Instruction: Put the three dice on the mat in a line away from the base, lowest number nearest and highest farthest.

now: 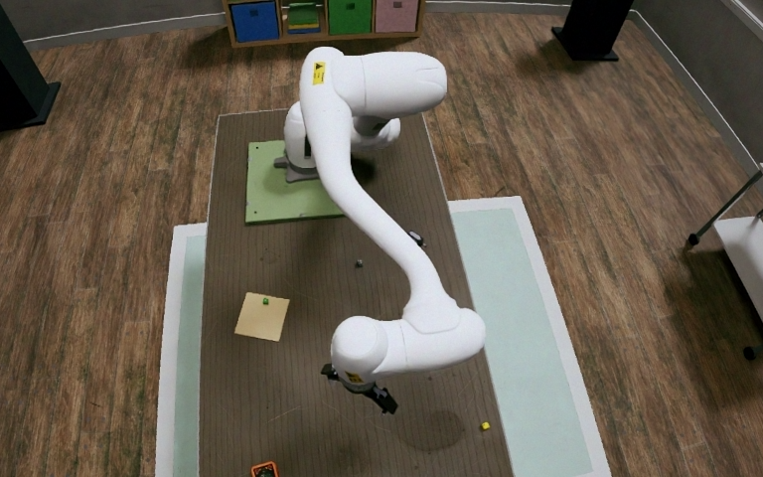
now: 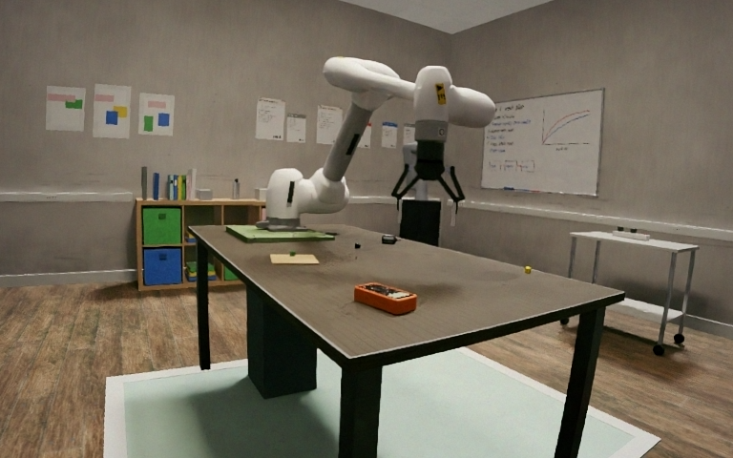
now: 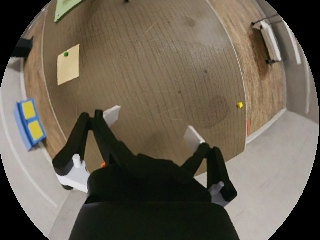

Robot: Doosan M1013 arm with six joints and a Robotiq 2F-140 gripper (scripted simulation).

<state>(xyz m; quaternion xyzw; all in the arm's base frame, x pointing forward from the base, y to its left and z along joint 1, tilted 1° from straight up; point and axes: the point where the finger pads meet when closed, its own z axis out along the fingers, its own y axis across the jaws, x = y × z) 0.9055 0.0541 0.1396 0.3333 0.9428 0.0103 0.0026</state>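
My hand is 34 cm to the right of the yellow die, 15 cm above it and 11 cm short of it. Also, from my hand: small dark die 46 cm behind, 15 cm below, 7 cm to the left; then mat 32 cm behind, 25 cm to the right, 15 cm below; then green die 36 cm behind, 24 cm to the right, 14 cm below.
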